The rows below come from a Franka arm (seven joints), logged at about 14 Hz.
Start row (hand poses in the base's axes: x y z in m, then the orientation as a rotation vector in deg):
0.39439, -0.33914, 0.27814, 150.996, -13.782, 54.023
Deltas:
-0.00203, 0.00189, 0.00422, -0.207, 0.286, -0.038
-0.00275, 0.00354, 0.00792, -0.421, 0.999, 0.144
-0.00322, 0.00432, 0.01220, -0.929, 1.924, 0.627
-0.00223, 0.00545, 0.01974, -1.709, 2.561, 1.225
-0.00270, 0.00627, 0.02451, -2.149, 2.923, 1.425
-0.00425, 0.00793, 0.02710, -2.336, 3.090, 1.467
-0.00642, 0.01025, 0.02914, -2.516, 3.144, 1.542
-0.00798, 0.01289, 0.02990, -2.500, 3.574, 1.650
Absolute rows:
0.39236, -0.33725, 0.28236, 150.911, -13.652, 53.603
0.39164, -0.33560, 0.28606, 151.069, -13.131, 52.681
0.39117, -0.33482, 0.29034, 151.141, -12.015, 51.536
0.39216, -0.33369, 0.29788, 150.881, -10.682, 50.782
0.39169, -0.33287, 0.30265, 150.683, -10.110, 50.311
0.39014, -0.33121, 0.30524, 150.588, -9.920, 50.080
0.38797, -0.32889, 0.30728, 150.468, -9.718, 50.011
0.38641, -0.32625, 0.30804, 150.679, -9.484, 49.471

